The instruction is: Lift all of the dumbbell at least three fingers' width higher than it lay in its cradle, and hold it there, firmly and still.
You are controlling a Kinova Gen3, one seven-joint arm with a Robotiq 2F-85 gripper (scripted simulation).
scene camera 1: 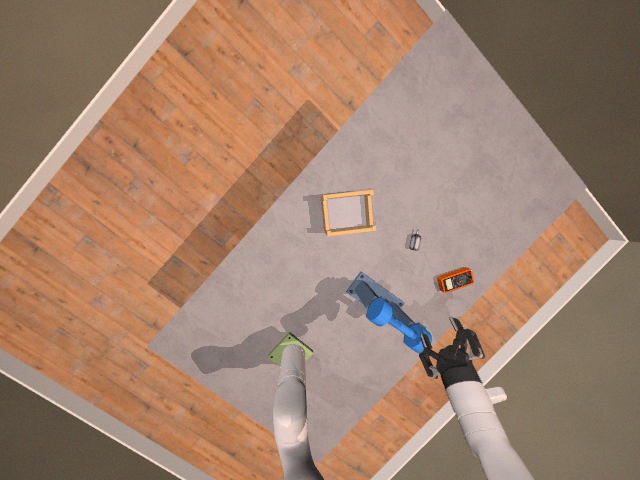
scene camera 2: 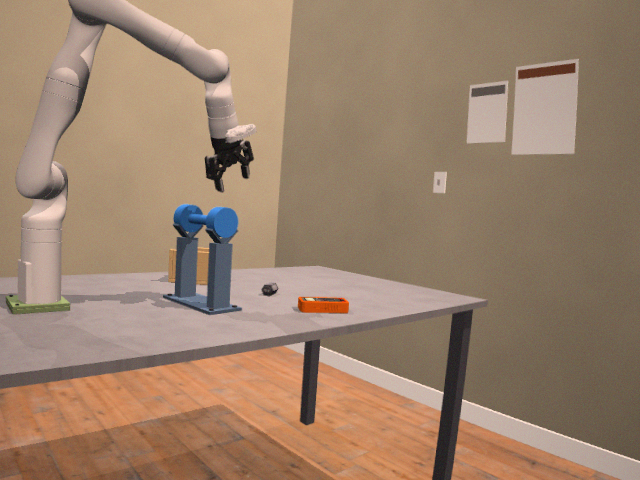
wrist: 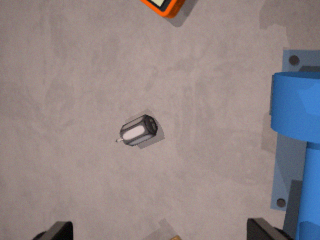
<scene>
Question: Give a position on a blue dumbbell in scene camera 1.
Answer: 380, 312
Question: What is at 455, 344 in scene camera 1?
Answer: My gripper.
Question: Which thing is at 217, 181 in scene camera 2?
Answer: My gripper.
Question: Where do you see a wooden-framed tray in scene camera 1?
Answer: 344, 213
</scene>
